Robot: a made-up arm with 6 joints.
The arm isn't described. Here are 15 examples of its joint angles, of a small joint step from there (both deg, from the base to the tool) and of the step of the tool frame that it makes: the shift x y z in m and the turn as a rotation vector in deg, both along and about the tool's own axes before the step.
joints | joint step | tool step
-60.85 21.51 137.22 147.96 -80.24 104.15 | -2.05 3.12 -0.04 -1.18 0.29 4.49 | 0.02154 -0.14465 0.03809 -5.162 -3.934 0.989
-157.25 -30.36 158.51 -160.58 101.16 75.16 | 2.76 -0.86 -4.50 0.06 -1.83 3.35 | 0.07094 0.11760 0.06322 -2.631 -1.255 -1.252
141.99 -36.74 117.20 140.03 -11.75 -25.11 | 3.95 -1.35 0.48 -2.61 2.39 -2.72 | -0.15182 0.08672 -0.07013 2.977 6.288 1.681
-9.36 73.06 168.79 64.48 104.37 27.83 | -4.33 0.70 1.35 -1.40 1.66 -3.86 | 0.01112 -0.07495 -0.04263 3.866 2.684 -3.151
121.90 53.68 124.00 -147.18 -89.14 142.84 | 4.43 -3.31 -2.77 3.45 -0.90 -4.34 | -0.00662 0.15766 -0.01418 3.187 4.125 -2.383
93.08 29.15 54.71 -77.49 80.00 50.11 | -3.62 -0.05 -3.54 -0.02 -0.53 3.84 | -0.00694 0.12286 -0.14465 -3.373 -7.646 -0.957
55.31 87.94 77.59 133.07 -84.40 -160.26 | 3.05 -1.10 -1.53 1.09 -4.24 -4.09 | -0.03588 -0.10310 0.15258 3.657 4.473 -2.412
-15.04 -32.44 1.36 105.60 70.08 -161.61 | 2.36 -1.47 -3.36 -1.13 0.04 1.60 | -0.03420 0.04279 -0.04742 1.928 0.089 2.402
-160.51 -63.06 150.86 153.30 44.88 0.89 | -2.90 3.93 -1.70 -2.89 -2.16 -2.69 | 0.25708 0.04170 0.04613 0.920 5.560 -5.431
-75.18 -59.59 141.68 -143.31 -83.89 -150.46 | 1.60 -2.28 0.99 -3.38 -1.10 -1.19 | -0.01374 0.06081 -0.14684 -3.901 -0.565 -2.217
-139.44 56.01 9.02 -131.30 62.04 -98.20 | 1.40 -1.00 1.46 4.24 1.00 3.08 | -0.05277 -0.09690 -0.01374 -4.666 -2.285 4.604
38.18 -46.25 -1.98 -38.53 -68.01 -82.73 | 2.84 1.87 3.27 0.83 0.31 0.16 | -0.05099 0.01535 0.03608 -0.873 -1.496 2.236
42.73 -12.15 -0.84 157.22 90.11 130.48 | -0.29 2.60 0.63 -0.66 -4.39 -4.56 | 0.07418 0.03401 0.05801 4.521 4.203 -1.000
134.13 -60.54 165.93 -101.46 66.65 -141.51 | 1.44 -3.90 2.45 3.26 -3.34 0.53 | -0.02156 0.00093 -0.25035 -5.786 5.682 -1.647
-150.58 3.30 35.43 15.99 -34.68 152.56 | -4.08 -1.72 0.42 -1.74 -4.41 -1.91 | -0.12546 -0.02195 0.09748 5.722 1.944 -0.086
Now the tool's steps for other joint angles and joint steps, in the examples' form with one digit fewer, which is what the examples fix.
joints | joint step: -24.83 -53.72 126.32 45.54 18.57 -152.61 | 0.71 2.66 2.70 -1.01 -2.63 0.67
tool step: 0.0246 -0.0744 -0.0105 0.28 -0.40 -3.17
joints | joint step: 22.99 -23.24 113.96 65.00 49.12 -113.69 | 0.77 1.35 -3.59 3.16 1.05 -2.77
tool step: -0.0990 -0.0584 -0.1576 -2.47 5.89 1.78
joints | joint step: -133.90 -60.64 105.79 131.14 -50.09 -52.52 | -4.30 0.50 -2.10 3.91 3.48 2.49
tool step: 0.0585 -0.1826 0.1512 3.96 -7.85 -6.06
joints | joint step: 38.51 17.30 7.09 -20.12 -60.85 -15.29 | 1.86 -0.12 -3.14 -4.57 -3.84 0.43
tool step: -0.0464 0.1241 -0.0096 -0.21 2.29 8.07
